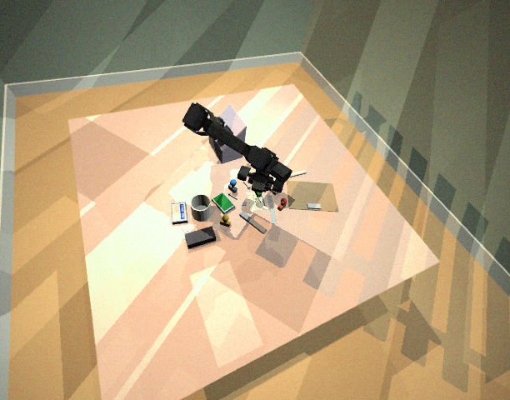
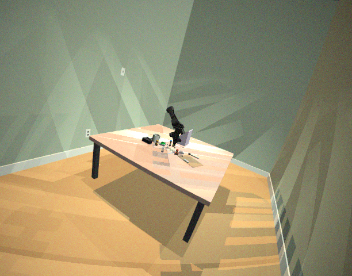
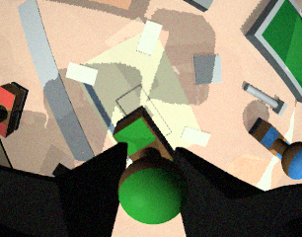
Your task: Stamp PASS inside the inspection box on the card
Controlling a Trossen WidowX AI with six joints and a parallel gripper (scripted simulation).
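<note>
Now: the grey square plate 110 mm to the left of my gripper tip and 50 mm below it. From my gripper tip the other things lie so: green stamp (right at my gripper tip); then white card (70 mm below, 10 mm ahead); then red stamp (90 mm ahead, 80 mm to the left, 40 mm below).
</note>
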